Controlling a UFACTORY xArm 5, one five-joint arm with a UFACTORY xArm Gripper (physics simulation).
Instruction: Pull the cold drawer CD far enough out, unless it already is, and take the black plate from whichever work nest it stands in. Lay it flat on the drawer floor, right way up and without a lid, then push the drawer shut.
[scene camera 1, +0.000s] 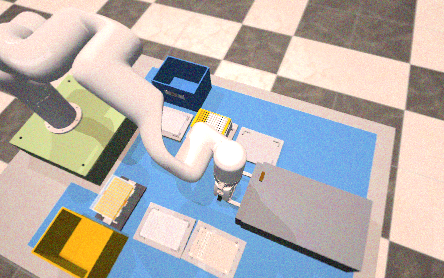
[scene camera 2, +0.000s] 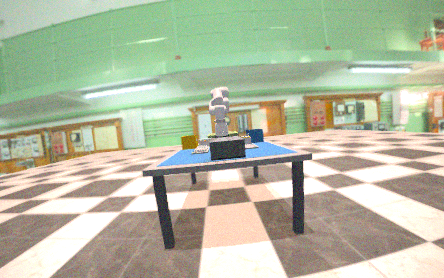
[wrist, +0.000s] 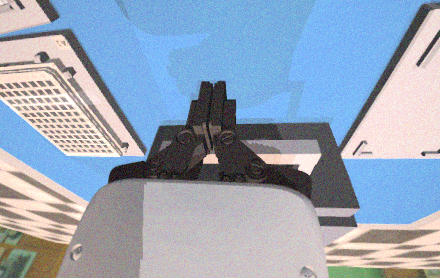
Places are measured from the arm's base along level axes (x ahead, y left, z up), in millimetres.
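Where they show: gripper, between the fingertips: (wrist: 216, 96); arm's base, origin of its link: (scene camera 1: 64, 118).
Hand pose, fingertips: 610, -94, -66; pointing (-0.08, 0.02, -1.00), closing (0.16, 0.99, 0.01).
Things, the pixels of their centre, and the offset from my fingertips, as dx, dy, dz. "spot": a spot on its surface instead.
- grey cabinet, middle of its body: (scene camera 1: 303, 214) (scene camera 2: 226, 146) +246, -21, +15
- pale handle, a spot on its surface: (wrist: 302, 146) spot: +27, +55, +32
- empty pale nest, middle of its body: (wrist: 437, 106) (scene camera 1: 257, 147) +68, +187, -29
- beige plate, middle of its body: (wrist: 63, 119) (scene camera 1: 213, 249) +10, -179, -19
- white plate, middle of its body: (scene camera 1: 164, 228) -156, -159, -19
- yellow-and-white rack, middle of its body: (scene camera 1: 211, 126) -108, +215, +6
- yellow plate, middle of its body: (scene camera 1: 117, 199) -331, -115, +1
- yellow bin, middle of its body: (scene camera 1: 83, 244) (scene camera 2: 190, 141) -358, -264, +22
- blue bin, middle of its body: (scene camera 1: 183, 84) (scene camera 2: 254, 135) -266, +367, +22
The cold drawer CD is in the grey cabinet (scene camera 1: 310, 215) (scene camera 2: 227, 149). Its dark front (wrist: 337, 182) stands against the cabinet, with no open drawer interior showing. A pale handle (scene camera 1: 247, 174) (wrist: 302, 146) sticks out from the front. My gripper (scene camera 1: 220, 198) (wrist: 216, 96) is shut and empty, its fingertips pressed together near the handle; whether it touches the handle is unclear. The black plate does not show in any view. An empty pale nest (scene camera 1: 260, 145) (wrist: 395, 115) lies beside the cabinet.
A beige plate (scene camera 1: 212, 246) (wrist: 55, 105) and a white plate (scene camera 1: 165, 229) sit in nests. A yellow-and-white rack (scene camera 1: 214, 120) stands behind the wrist. A yellow plate (scene camera 1: 115, 196) lies on a dark base. A yellow bin (scene camera 1: 90, 245) and blue bin (scene camera 1: 199, 92) stand at the sides.
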